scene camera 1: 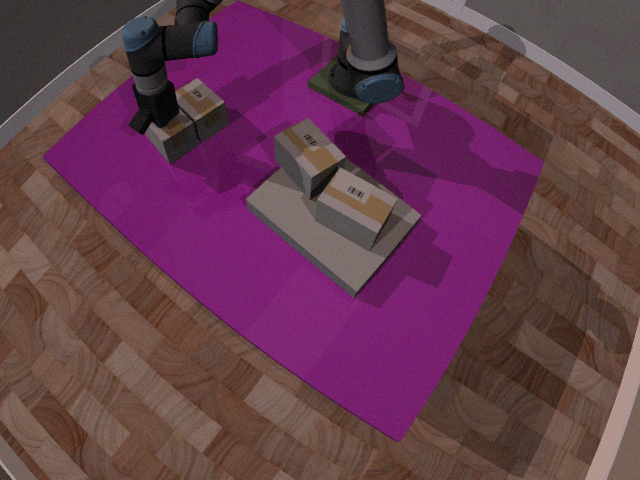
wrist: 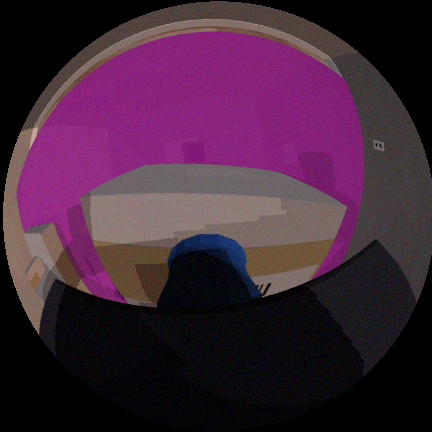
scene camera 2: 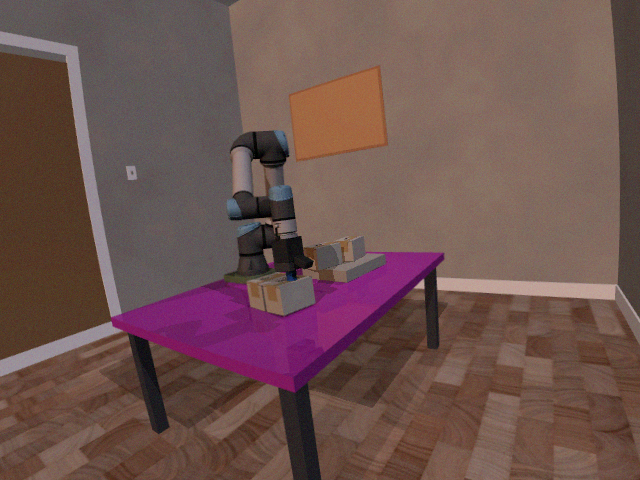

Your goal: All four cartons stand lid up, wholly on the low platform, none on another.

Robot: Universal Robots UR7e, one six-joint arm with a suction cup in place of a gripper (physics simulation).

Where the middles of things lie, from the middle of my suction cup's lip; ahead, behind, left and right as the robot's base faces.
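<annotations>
Low grey platform [scene camera 1: 279, 203]: 7 cm behind my suction cup, 8 cm below it, 47 cm to the left of it.
</annotations>
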